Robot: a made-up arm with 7 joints. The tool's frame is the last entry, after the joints. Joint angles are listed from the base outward. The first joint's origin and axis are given. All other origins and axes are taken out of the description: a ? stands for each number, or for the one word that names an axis. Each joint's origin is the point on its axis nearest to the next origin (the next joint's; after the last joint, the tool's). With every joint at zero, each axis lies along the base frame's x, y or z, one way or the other. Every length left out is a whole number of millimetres.
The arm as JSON. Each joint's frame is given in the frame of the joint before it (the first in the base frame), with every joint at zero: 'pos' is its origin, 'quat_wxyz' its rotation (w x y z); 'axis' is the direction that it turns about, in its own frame. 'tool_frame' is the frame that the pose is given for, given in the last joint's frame.
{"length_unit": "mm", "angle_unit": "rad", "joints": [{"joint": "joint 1", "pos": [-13.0, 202.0, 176.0], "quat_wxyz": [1.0, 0.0, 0.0, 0.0], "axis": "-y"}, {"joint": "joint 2", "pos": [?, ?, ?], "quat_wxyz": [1.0, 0.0, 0.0, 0.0], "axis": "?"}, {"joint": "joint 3", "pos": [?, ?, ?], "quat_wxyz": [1.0, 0.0, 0.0, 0.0], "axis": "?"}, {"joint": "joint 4", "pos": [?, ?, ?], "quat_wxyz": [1.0, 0.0, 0.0, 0.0], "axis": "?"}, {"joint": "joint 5", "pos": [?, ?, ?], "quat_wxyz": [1.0, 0.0, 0.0, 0.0], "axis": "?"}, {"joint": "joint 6", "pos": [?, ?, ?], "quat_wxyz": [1.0, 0.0, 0.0, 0.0], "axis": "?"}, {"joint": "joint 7", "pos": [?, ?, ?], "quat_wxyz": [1.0, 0.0, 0.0, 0.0], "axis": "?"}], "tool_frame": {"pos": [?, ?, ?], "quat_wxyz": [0.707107, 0.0, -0.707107, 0.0]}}
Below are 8 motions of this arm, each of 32 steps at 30 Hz.
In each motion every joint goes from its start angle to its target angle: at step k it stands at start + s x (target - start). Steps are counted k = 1, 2, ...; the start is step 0. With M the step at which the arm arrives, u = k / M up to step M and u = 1 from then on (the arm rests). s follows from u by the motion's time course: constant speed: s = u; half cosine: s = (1 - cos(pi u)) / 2; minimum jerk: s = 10 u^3 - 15 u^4 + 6 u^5.
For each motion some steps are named. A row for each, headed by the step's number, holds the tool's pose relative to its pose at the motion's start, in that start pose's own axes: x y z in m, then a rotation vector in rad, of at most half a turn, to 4 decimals.
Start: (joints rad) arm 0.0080 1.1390 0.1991 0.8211 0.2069 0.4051 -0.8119
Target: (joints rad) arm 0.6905 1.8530 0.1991 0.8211 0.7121 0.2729 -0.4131
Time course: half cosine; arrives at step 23
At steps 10, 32:
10: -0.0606 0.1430 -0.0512 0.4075 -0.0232 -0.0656
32: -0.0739 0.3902 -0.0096 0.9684 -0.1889 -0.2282

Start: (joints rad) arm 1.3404 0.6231 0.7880 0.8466 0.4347 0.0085 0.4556
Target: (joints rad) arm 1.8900 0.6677 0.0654 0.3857 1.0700 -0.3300 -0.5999
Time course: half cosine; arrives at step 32
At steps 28, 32:
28: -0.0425 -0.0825 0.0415 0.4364 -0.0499 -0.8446
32: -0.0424 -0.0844 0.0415 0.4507 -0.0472 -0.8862

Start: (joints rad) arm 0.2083 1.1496 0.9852 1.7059 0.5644 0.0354 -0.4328
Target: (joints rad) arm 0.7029 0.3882 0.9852 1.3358 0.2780 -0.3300 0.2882
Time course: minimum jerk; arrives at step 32
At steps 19, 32:
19: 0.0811 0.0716 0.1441 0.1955 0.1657 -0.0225
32: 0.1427 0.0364 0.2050 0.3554 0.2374 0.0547

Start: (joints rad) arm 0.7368 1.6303 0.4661 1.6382 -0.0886 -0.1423 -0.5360
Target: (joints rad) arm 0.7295 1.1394 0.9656 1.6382 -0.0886 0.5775 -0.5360
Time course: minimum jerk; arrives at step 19
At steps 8, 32:
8: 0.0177 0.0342 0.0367 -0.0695 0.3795 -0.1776
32: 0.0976 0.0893 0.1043 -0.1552 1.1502 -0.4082

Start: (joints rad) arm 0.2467 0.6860 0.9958 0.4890 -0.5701 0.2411 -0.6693
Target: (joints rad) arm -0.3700 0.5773 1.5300 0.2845 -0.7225 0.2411 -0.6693
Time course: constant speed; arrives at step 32
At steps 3, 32:
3: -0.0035 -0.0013 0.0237 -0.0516 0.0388 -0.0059
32: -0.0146 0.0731 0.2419 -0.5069 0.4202 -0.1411

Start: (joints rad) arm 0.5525 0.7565 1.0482 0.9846 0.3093 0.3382 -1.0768
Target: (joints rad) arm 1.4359 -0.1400 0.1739 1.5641 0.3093 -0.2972 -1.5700
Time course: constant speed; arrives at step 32
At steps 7, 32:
7: 0.0800 -0.0341 0.0243 0.1714 0.0451 0.1204
32: 0.4197 0.0549 -0.1128 1.1377 0.7462 0.6695

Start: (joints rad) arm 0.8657 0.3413 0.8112 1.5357 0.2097 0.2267 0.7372
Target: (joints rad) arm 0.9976 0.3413 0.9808 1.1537 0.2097 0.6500 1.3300
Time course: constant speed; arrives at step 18
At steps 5, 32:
5: 0.0055 0.0136 0.0246 0.1707 0.0909 0.1028
32: 0.0231 0.0295 0.0888 0.7078 0.1431 0.4025

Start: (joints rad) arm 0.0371 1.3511 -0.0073 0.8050 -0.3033 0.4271 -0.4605
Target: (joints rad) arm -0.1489 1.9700 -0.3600 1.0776 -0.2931 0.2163 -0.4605
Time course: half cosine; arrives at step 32
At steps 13, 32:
13: -0.0017 0.0439 -0.0262 -0.1659 -0.2434 -0.1294
32: 0.0219 0.0857 -0.0752 -0.5227 -0.6742 -0.2398

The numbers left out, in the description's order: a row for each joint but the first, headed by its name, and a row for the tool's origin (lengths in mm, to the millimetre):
joint 2: xyz 17.0 0.0 28.0, axis +x
joint 3: xyz 0.0 12.0 -184.0, axis +z
joint 4: xyz 1.0 -4.0 0.0, axis -y
joint 5: xyz -2.0 0.0 -283.0, axis +z
joint 6: xyz -1.0 28.0 0.0, axis +y
joint 7: xyz 8.0 0.0 1.0, axis -x
tool: xyz 0.0 15.0 -26.0

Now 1 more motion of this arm.
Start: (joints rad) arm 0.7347 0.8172 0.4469 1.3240 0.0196 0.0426 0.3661
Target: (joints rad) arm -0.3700 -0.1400 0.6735 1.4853 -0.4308 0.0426 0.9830
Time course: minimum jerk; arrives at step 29
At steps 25, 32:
25: 0.3103 -0.2462 0.2343 0.4796 1.0873 0.9670
32: 0.3211 -0.2475 0.2339 0.4954 1.1146 0.9796

